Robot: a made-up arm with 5 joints.
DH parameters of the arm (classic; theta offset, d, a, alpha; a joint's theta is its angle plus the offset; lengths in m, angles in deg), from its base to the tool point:
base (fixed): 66.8 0 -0.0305 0
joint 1: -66.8 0.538 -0.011 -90
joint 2: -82.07 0 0.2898 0
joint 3: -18.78 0 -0.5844 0
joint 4: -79.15 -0.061 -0.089 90
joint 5: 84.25 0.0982 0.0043 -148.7
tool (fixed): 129.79 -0.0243 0 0
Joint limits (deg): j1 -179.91..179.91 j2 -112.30..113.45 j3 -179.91..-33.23 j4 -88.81..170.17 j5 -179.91..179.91
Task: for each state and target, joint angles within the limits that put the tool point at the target. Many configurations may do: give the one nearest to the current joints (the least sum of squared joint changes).
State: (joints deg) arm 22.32 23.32 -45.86 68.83 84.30
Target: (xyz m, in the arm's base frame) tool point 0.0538 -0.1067 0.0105
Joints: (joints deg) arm -22.29 47.39 -33.23 66.62 85.97
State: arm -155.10 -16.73 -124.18 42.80 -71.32
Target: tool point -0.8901 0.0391 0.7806
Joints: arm -179.65 26.84 -109.87 41.65 -72.37
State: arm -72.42 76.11 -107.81 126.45 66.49
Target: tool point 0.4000 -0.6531 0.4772
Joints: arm -52.94 49.58 -120.42 132.91 65.94
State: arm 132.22 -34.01 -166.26 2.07 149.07
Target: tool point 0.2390 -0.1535 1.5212
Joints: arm 141.73 -21.73 -157.50 3.62 149.43
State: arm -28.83 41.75 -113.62 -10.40 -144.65
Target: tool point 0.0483 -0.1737 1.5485
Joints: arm -40.91 -1.81 -154.01 10.30 -147.03
